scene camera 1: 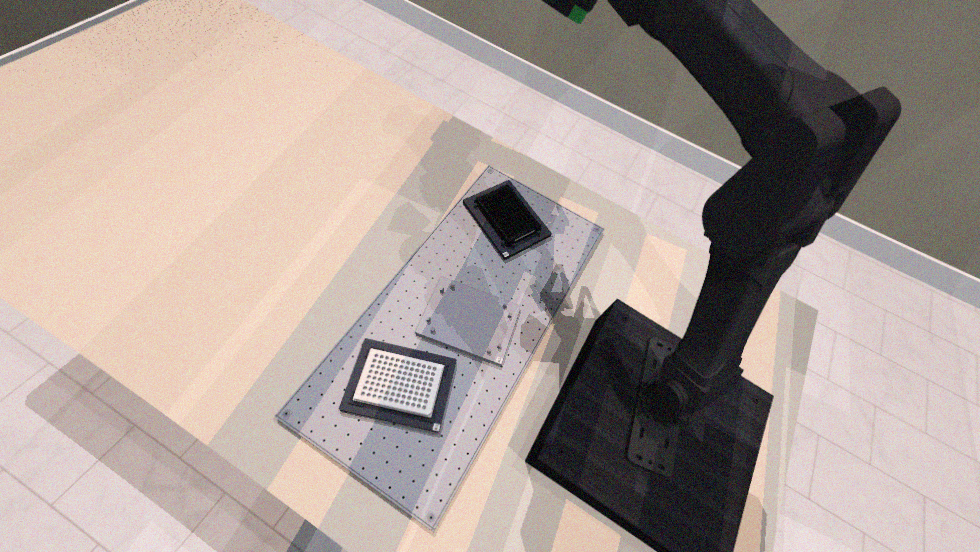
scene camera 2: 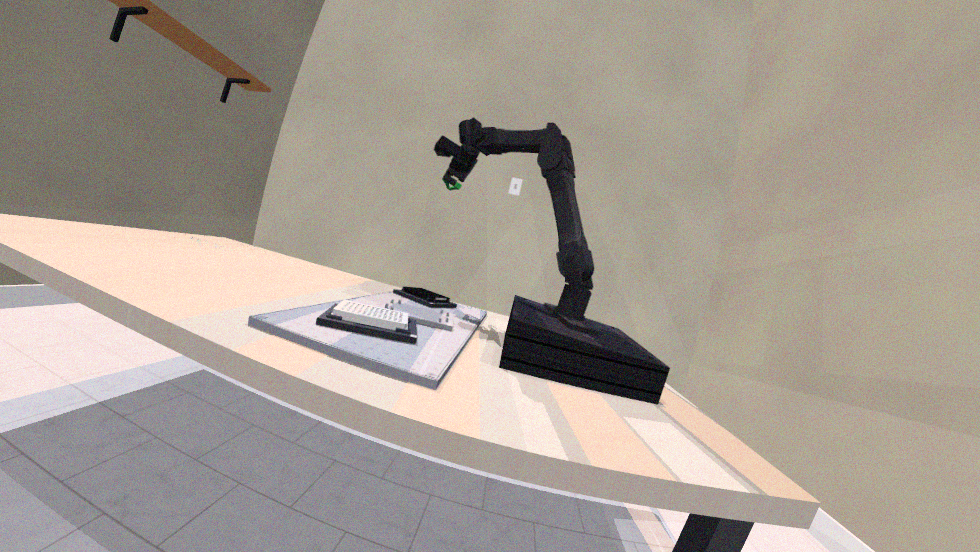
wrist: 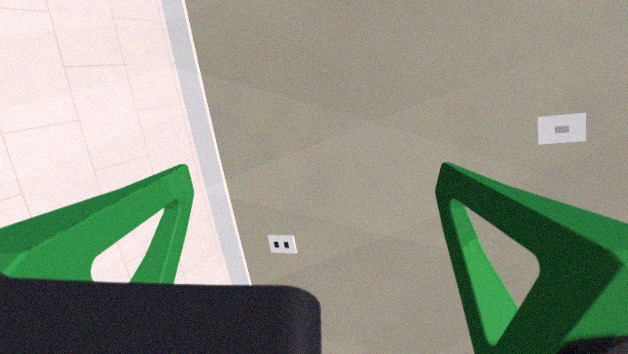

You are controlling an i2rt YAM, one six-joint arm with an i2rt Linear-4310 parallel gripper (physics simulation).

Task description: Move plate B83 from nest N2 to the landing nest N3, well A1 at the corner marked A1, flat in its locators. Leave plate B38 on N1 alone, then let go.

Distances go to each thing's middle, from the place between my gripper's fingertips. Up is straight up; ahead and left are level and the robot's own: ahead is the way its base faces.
I see my gripper 400 mm above the black plate (scene camera 1: 506,213), 170 mm to the right of it and 10 mm past it. The rest, counted from my hand: nest (scene camera 1: 464,318) (420 mm to the left, 410 mm below, 20 mm behind); then white well plate (scene camera 1: 389,380) (570 mm to the left, 400 mm below, 50 mm ahead).
